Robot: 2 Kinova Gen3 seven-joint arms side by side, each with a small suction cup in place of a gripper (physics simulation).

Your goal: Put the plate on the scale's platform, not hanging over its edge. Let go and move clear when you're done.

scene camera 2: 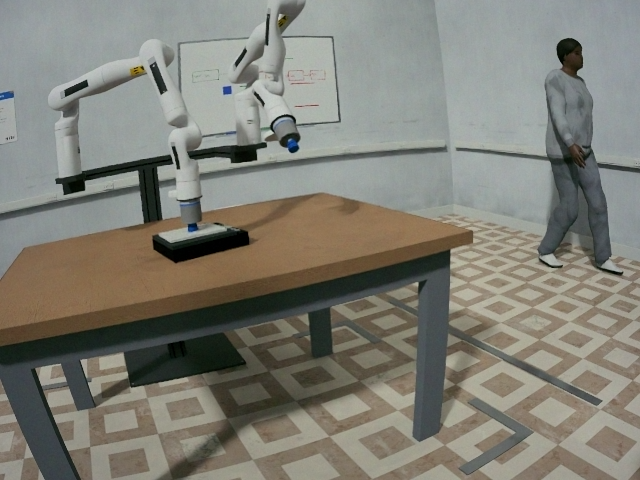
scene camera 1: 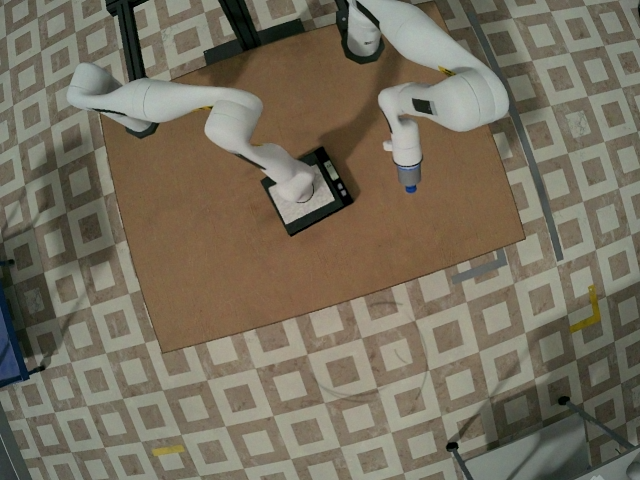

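Pixels of known places: left end effector, tool point: (scene camera 2: 294,149) (scene camera 1: 411,189); right end effector, tool point: (scene camera 2: 193,234); left arm's base, origin of the base link: (scene camera 2: 249,144) (scene camera 1: 363,43); right arm's base, origin of the base link: (scene camera 2: 70,175).
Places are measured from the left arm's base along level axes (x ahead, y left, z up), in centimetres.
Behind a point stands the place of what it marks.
The pale, square plate (scene camera 1: 323,194) @(y -23.4, x 38.1, z -21.1 cm) (scene camera 2: 173,235) @(y -35.9, x 37.9, z -21.0 cm) lies flat on top of the black scale (scene camera 1: 315,214) @(y -27.5, x 43.5, z -21.8 cm) (scene camera 2: 201,248) @(y -29.2, x 46.2, z -24.1 cm), within the scale's outline in scene camera 1. The arm's wrist hides part of the plate there, and the plate covers the platform. My right gripper's blue suction cup (scene camera 2: 192,227) points straight down and appears to touch the plate's top; whether it is holding by suction cannot be seen. My left gripper (scene camera 1: 410,189) (scene camera 2: 293,146) is open, with nothing on its blue cup, high above the table and to the right of the scale.
The scale stands on the brown table (scene camera 1: 217,268) @(y -64.9, x 51.7, z -26.3 cm) (scene camera 2: 310,248) @(y -2.4, x 57.6, z -26.3 cm), with its display and buttons along its right side in scene camera 1. The black stand (scene camera 2: 149,193) @(y -37.4, x -46.0, z -17.2 cm) carrying both arms is behind the table. A person (scene camera 2: 571,129) stands on the floor at the right.
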